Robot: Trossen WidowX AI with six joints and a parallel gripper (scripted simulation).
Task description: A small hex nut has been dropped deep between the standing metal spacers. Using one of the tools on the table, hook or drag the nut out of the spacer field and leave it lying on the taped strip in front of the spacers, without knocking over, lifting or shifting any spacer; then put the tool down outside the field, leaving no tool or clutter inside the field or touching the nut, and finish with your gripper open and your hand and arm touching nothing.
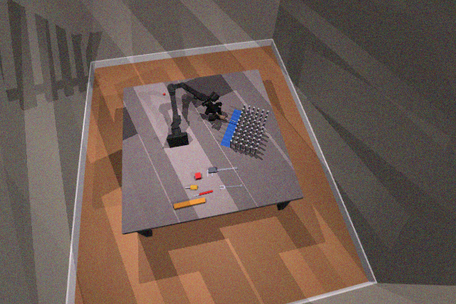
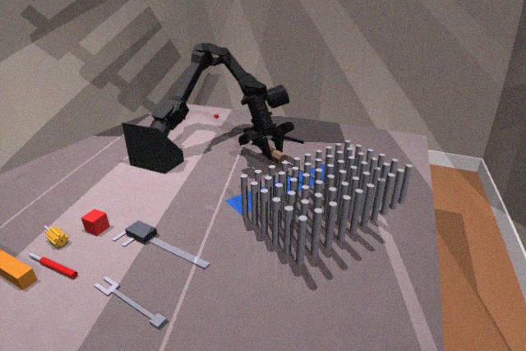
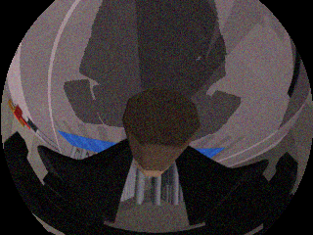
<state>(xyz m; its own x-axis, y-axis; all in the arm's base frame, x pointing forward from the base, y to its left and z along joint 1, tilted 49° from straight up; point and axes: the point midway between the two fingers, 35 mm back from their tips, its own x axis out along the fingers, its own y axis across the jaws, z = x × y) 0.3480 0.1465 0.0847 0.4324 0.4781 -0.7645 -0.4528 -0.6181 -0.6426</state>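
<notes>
The blue taped strip lies 90 mm ahead of my gripper tip, 90 mm to the right of it and 30 mm below it. Round my gripper tip: grey hook tool (600 mm to the right, 30 mm below); red cube (230 mm behind, 490 mm to the right, 10 mm below); brown-handled tool (90 mm ahead, 40 mm to the right).
</notes>
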